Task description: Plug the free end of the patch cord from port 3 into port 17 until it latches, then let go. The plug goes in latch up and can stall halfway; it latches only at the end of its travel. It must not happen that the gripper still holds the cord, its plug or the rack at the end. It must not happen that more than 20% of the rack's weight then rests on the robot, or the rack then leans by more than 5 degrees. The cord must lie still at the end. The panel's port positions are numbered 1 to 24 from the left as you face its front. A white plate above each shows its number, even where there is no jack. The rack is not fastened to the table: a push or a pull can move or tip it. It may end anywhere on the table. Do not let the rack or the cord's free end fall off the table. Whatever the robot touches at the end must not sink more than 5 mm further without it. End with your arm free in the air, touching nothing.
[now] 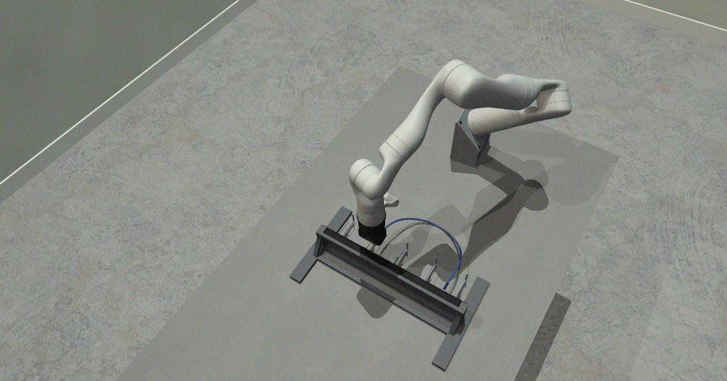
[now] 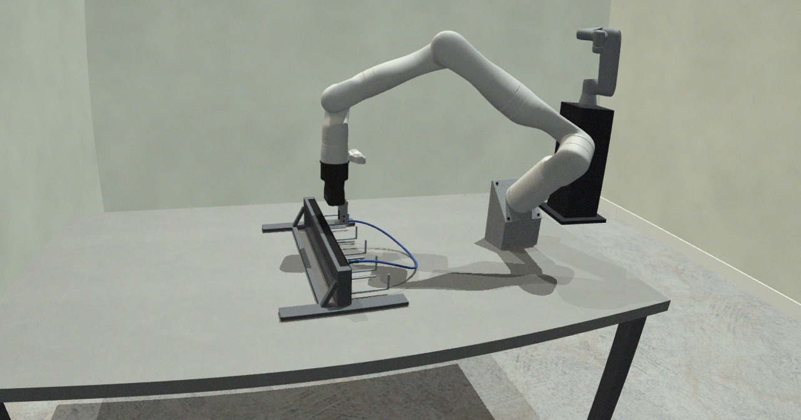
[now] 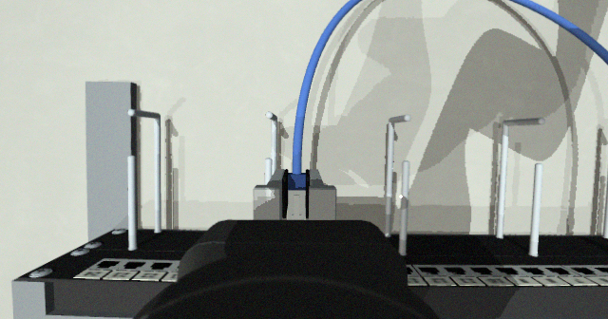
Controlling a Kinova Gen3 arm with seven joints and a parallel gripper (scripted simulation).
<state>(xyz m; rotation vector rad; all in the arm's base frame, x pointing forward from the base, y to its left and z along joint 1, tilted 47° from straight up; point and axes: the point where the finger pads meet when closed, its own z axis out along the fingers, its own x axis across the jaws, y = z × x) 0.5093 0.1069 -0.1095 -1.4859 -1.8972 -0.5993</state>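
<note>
Right now my hand is 1 cm short of the plug and 1 cm above it.
</note>
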